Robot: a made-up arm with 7 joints. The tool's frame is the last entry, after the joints. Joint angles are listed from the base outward.
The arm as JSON. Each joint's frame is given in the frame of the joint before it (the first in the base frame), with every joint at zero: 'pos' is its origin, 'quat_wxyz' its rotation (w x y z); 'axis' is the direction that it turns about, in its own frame. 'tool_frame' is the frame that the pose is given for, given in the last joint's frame.
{
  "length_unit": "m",
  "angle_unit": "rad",
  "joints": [
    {
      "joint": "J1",
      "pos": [
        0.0,
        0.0,
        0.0
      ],
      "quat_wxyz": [
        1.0,
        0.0,
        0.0,
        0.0
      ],
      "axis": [
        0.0,
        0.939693,
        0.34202
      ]
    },
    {
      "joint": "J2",
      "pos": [
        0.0,
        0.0,
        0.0
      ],
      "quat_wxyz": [
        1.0,
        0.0,
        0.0,
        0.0
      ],
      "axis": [
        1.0,
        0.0,
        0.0
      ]
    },
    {
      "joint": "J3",
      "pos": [
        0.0,
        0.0,
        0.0
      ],
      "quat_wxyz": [
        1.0,
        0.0,
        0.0,
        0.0
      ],
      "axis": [
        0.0,
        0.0,
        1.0
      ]
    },
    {
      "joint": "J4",
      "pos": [
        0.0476,
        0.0,
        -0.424
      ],
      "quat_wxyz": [
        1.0,
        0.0,
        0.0,
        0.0
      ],
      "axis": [
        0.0,
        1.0,
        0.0
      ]
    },
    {
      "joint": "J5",
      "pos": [
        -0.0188,
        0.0,
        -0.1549
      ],
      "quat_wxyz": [
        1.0,
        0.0,
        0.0,
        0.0
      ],
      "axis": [
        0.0,
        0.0,
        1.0
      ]
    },
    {
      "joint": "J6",
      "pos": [
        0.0,
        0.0,
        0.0
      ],
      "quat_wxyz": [
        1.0,
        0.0,
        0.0,
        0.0
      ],
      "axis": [
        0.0,
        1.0,
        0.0
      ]
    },
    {
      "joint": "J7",
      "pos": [
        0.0,
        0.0,
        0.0
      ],
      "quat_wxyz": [
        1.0,
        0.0,
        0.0,
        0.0
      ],
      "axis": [
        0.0,
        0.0,
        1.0
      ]
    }
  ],
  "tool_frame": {
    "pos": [
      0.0,
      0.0,
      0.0
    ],
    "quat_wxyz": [
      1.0,
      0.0,
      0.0,
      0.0
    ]
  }
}
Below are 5 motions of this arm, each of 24 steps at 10 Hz.
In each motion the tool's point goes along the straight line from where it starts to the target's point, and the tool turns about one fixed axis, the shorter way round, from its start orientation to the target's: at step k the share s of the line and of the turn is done. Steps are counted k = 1, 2, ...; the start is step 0. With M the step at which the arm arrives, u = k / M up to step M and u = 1 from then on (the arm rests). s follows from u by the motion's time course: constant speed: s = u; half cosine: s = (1 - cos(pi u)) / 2; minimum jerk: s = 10 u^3 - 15 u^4 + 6 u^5.
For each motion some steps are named. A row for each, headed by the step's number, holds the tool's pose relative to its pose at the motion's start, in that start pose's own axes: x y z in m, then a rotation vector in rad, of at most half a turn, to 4 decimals.
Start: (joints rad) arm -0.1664 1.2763 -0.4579 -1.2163 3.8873 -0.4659 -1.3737
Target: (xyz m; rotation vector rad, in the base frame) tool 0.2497 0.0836 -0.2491 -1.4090 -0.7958 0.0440
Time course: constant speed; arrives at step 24
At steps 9, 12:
9: -0.1289 -0.0262 0.0316 -0.4887 0.3574 -0.1523
12: -0.1719 -0.0350 0.0421 -0.6516 0.4765 -0.2031

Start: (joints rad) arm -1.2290 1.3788 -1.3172 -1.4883 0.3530 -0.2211 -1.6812
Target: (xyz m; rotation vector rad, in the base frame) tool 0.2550 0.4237 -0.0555 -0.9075 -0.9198 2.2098
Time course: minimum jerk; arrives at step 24
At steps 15, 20, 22, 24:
15: 0.0702 -0.0220 0.1238 -0.5295 -0.5993 -0.5454
20: 0.0934 -0.0293 0.1647 -0.7046 -0.7975 -0.7257
22: 0.0963 -0.0302 0.1699 -0.7268 -0.8226 -0.7486
24: 0.0968 -0.0303 0.1708 -0.7305 -0.8268 -0.7525

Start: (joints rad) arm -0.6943 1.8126 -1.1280 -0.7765 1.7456 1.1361 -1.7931
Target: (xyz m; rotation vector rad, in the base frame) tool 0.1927 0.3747 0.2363 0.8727 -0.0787 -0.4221
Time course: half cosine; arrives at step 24
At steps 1, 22, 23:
1: 0.0003 -0.0001 0.0009 0.0019 0.0003 0.0029
22: 0.0781 -0.0123 0.2041 0.4435 0.0738 0.6565
23: 0.0791 -0.0124 0.2068 0.4493 0.0748 0.6650

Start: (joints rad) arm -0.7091 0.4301 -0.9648 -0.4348 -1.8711 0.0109 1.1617
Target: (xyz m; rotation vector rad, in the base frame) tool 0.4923 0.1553 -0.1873 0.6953 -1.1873 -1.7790
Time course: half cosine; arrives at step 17
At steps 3, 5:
3: -0.0085 0.0133 0.0049 0.0218 -0.0239 0.0085
5: -0.0227 0.0352 0.0129 0.0579 -0.0634 0.0227

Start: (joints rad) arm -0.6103 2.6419 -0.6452 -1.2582 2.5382 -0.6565 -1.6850
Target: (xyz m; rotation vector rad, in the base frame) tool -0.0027 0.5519 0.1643 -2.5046 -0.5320 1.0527
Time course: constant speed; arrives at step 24
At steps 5, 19, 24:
5: -0.0421 -0.0486 0.0312 0.0803 -0.1407 -0.3114
19: -0.1598 -0.1846 0.1185 0.3050 -0.5346 -1.1833
24: -0.2019 -0.2332 0.1497 0.3852 -0.6752 -1.4947

